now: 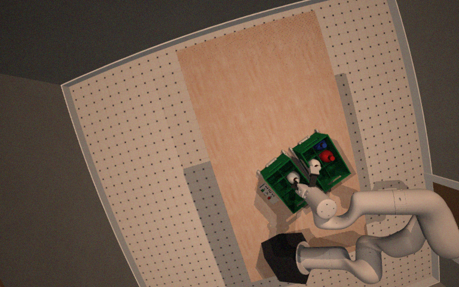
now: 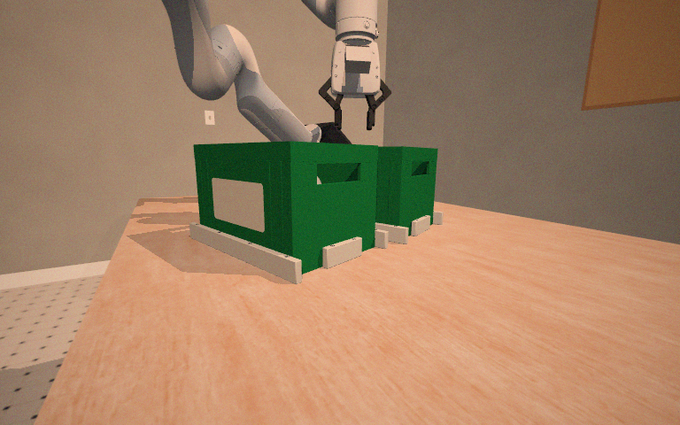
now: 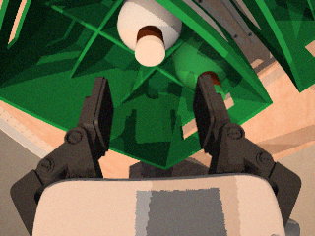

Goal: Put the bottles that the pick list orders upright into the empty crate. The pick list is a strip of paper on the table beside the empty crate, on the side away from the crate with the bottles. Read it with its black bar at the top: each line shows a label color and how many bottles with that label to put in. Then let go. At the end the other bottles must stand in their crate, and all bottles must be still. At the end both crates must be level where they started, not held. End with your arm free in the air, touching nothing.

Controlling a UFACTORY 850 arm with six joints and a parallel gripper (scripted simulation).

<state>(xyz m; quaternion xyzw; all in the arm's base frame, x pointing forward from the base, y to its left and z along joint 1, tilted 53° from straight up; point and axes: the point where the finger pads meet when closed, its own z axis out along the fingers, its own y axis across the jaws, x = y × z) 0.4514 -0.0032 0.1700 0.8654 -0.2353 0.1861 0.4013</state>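
Right now my hand is 230 mm to the left of the red bottle, 140 mm above it and 40 mm short of it. Round my hand: green bottle 140 mm below, 80 mm behind, 20 mm to the right; then pick list 230 mm below, 170 mm to the left, 60 mm behind; then blue bottle 220 mm to the right, 140 mm below, 120 mm ahead.
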